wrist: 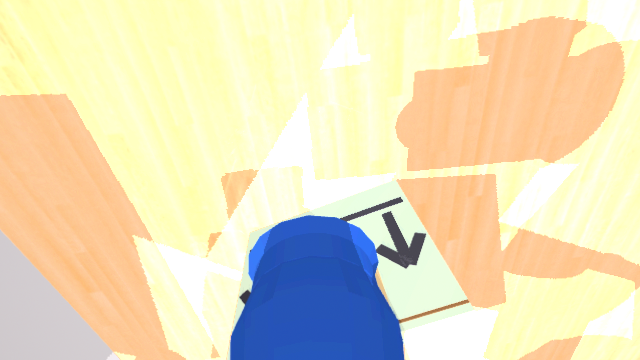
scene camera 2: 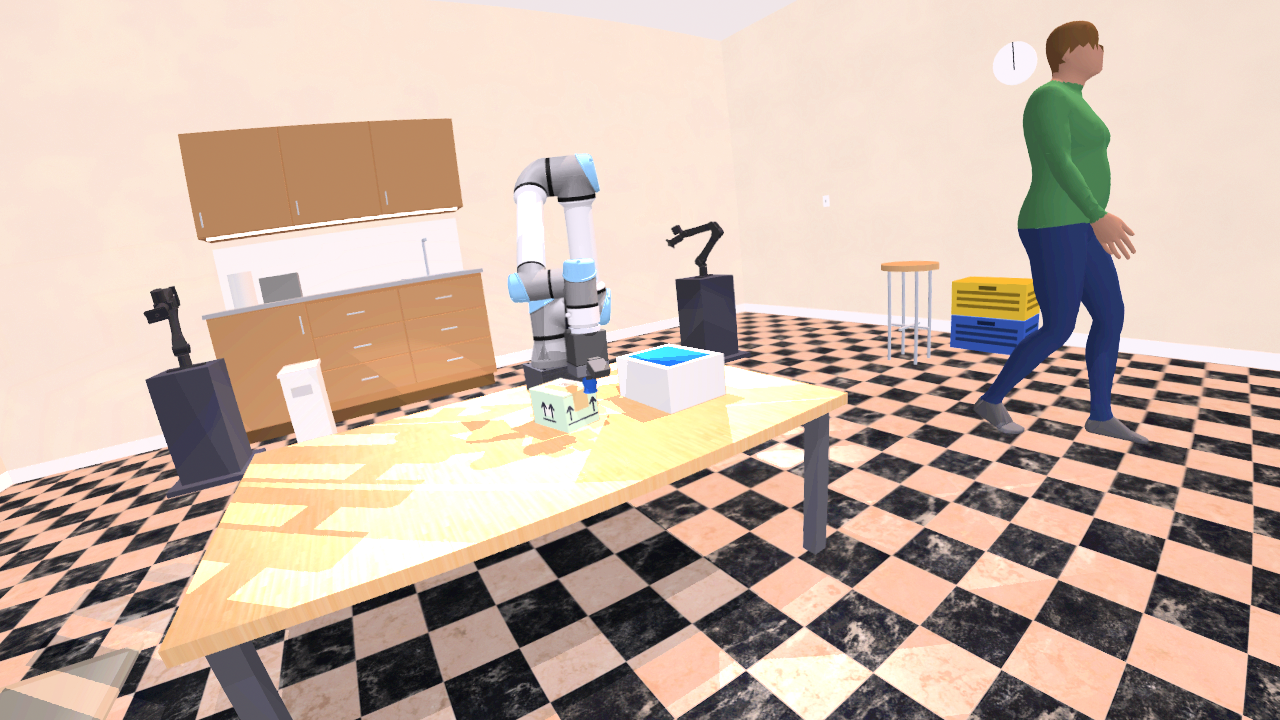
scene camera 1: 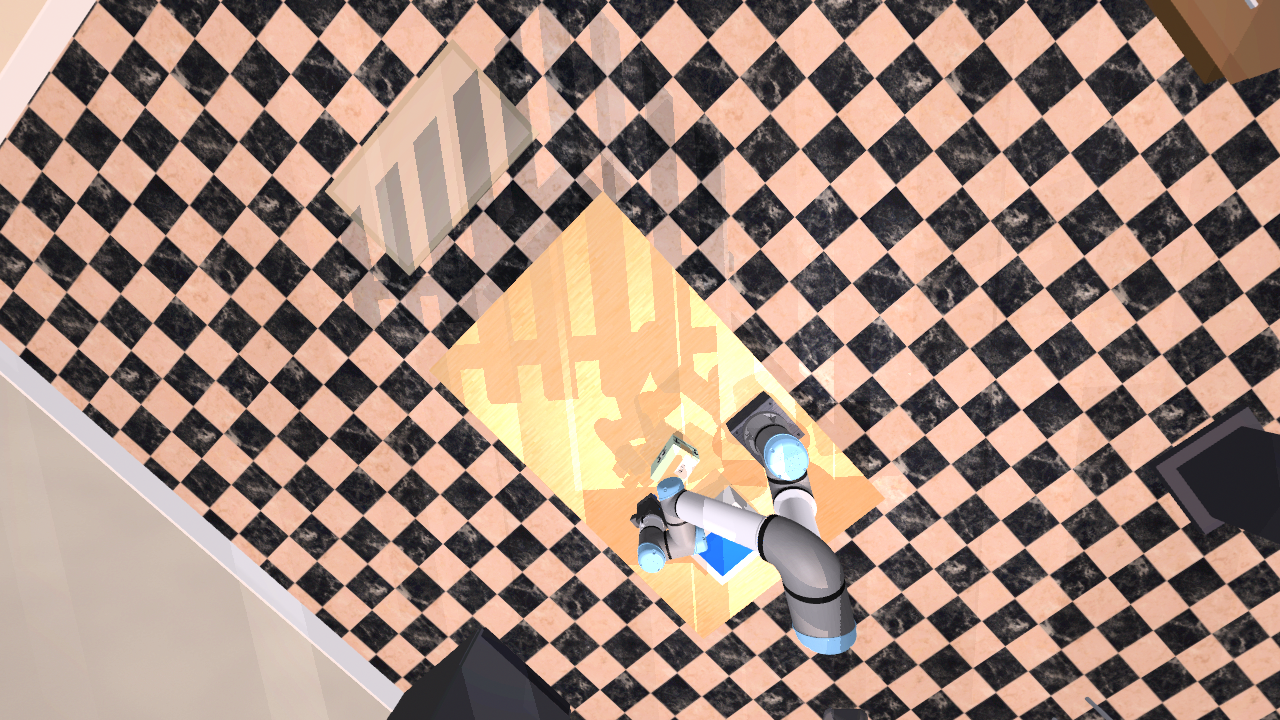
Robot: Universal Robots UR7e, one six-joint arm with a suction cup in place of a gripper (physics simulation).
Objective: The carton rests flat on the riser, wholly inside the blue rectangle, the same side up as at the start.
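Frame: origin at the arm's base, x ahead, y left, z up, level; centimetres.
Seen in the pictures: hand, its tool point: (wrist: 313,268) (scene camera 2: 590,391); arm's base, origin of its link: (scene camera 2: 554,362) (scene camera 1: 764,432).
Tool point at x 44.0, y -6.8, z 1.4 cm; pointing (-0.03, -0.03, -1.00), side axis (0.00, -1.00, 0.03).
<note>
Pixels of each thing's top centre, then the offset from my tool point to it. Level surfaces: height alone.
- pale green carton, centre of its top: (scene camera 2: 561,386) (scene camera 1: 675,469) dy -2.9, dx -12.8, dz -0.9 cm
- wooden table, height of its surface: dz -10.6 cm
- white riser, centre of its top: (scene camera 2: 668,355) (scene camera 1: 728,544) dy +29.2, dx -9.6, dz +1.4 cm
- blue rectangle, centre of its top: (scene camera 2: 668,355) (scene camera 1: 728,544) dy +29.2, dx -9.6, dz +1.4 cm
The pale green carton (scene camera 1: 673,456) (scene camera 2: 563,405) (wrist: 420,277) with black arrow marks stands on the wooden table (scene camera 1: 555,295) (scene camera 2: 402,502), to the left of the white riser (scene camera 2: 670,383). The blue rectangle (scene camera 1: 725,555) (scene camera 2: 666,355) on top of the riser is bare. My blue suction cup (scene camera 2: 589,385) (wrist: 311,226) hangs over the carton's top near one edge. I cannot tell whether it touches the carton. It holds nothing.
The arm's base (scene camera 1: 759,420) stands on the table's far end behind the carton. A walking person (scene camera 2: 1065,223) is at the right, near a stool (scene camera 2: 907,269) and stacked crates (scene camera 2: 993,313). Black camera pedestals (scene camera 2: 706,309) (scene camera 2: 196,420) and a white bin (scene camera 2: 305,397) stand round the table.
</note>
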